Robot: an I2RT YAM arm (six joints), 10 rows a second.
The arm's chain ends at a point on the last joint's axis. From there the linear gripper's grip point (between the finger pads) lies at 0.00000 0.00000 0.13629 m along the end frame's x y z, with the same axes.
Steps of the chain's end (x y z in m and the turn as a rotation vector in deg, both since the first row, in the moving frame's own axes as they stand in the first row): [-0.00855, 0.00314, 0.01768, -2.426, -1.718, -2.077]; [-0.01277, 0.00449, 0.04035, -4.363, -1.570, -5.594]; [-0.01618, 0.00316, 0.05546, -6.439, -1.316, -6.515]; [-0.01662, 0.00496, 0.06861, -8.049, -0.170, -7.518]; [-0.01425, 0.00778, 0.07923, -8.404, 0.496, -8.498]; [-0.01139, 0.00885, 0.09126, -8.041, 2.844, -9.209]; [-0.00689, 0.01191, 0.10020, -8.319, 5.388, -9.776]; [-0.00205, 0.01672, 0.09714, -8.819, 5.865, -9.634]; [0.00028, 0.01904, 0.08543, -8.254, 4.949, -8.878]
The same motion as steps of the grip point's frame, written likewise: [-0.01253, 0.00898, 0.01750, -2.426, -1.718, -2.077]; [-0.01599, 0.01502, 0.03990, -4.363, -1.570, -5.594]; [-0.01843, 0.01859, 0.05457, -6.439, -1.316, -6.515]; [-0.01577, 0.02401, 0.06727, -8.049, -0.170, -7.518]; [-0.01160, 0.02754, 0.07776, -8.404, 0.496, -8.498]; [-0.00315, 0.02728, 0.08976, -8.041, 2.844, -9.209]; [0.00748, 0.03042, 0.09817, -8.319, 5.388, -9.776]; [0.01351, 0.03631, 0.09482, -8.819, 5.865, -9.634]; [0.01346, 0.03760, 0.08352, -8.254, 4.949, -8.878]
